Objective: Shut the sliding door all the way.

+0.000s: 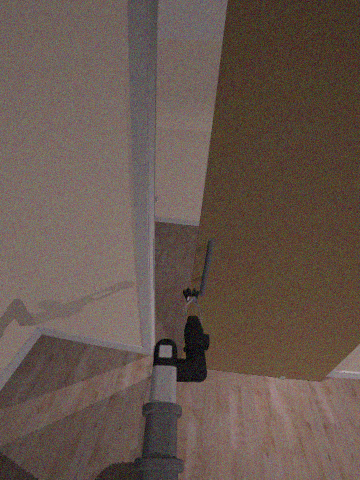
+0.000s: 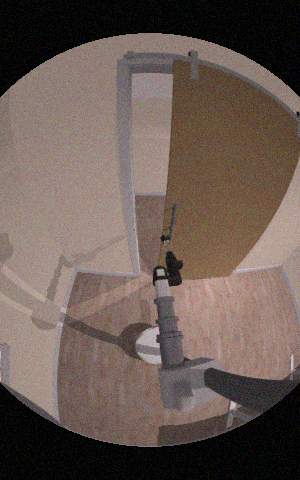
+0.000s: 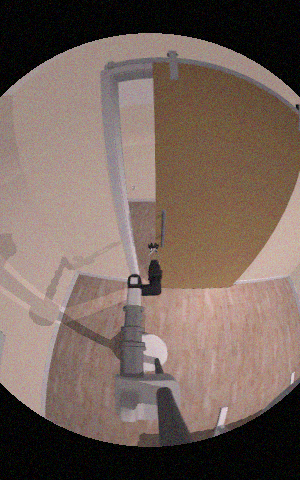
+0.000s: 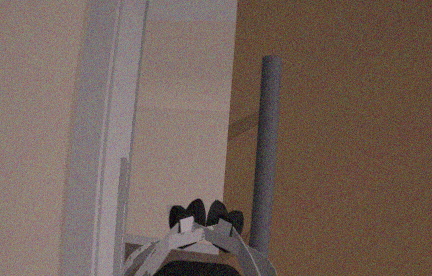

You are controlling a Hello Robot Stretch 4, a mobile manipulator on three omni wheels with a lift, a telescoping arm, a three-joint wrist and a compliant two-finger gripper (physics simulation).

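Seen in the pictures: gripper, fingertip midpoint: (image 1: 190, 289) (image 2: 164, 235) (image 3: 152, 242) (image 4: 206, 215); robot's base, link origin: (image 2: 155, 344) (image 3: 146, 351).
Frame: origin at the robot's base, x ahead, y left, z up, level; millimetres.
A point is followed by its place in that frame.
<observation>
The brown sliding door (image 1: 280, 200) {x 779, y -390, z 1301 mm} (image 2: 225, 165) {x 773, y -449, z 1401 mm} (image 3: 215, 175) {x 773, y -447, z 1355 mm} (image 4: 350, 150) {x 792, y -287, z 1021 mm} stands partly open, with a gap between its left edge and the light grey door frame (image 1: 143, 150) {x 883, y 128, z 1421 mm} (image 2: 125, 150) {x 883, y 131, z 1425 mm} (image 3: 111, 150) {x 883, y 136, z 1480 mm} (image 4: 112, 125) {x 908, y 109, z 1039 mm}. A grey vertical bar handle (image 1: 206, 267) {x 737, y -149, z 1001 mm} (image 2: 173, 220) {x 737, y -154, z 1003 mm} (image 3: 163, 229) {x 738, y -157, z 990 mm} (image 4: 266, 150) {x 737, y -151, z 1011 mm} stands off the door near its left edge. My gripper (image 1: 191, 294) {x 665, y -86, z 944 mm} (image 2: 166, 240) {x 665, y -86, z 944 mm} (image 3: 153, 247) {x 665, y -86, z 944 mm} (image 4: 206, 215) {x 665, y -86, z 944 mm} is shut with nothing between its fingertips. It is left of the handle's lower part, in front of the gap. Whether it touches the handle cannot be told.
A wall (image 1: 65, 150) {x 933, y 455, z 1400 mm} (image 2: 60, 150) {x 946, y 568, z 1505 mm} stands left of the frame, carrying the arm's shadow. A grey rail (image 2: 240, 77) (image 3: 235, 75) with hangers runs above the door. Wooden floor (image 1: 280, 420) {x 469, y -760, z -27 mm} (image 2: 240, 320) {x -5, y -1133, z -28 mm} lies before it. A white round object (image 2: 148, 345) {x 4, y 73, z 187 mm} (image 3: 155, 350) {x 18, y -92, z 187 mm} is below the arm.
</observation>
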